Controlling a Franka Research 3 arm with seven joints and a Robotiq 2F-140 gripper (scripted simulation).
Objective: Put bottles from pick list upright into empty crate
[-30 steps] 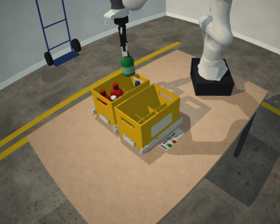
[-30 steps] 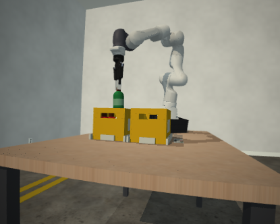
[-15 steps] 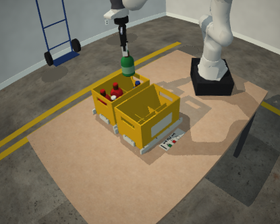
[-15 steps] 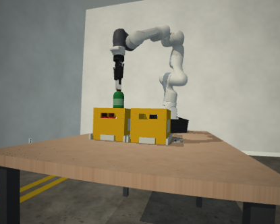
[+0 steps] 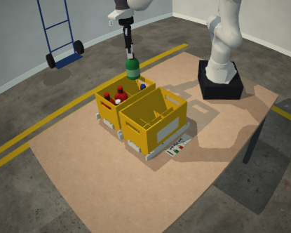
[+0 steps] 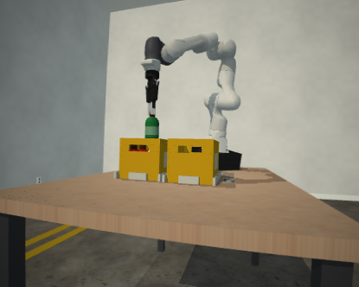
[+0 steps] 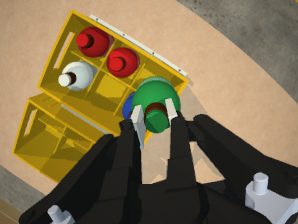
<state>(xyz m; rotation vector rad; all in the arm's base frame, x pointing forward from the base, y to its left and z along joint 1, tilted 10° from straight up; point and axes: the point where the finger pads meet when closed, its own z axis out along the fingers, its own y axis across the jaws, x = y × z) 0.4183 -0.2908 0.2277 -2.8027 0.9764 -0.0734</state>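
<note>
Now: the green bottle 80 mm below my hand. Also, from my hand: red-label bottle: 260 mm below, 90 mm ahead, 10 mm to the left; white-capped bottle: 260 mm below, 170 mm ahead, 110 mm to the left; blue-label bottle: 260 mm below, 80 mm to the left, 10 mm behind.
</note>
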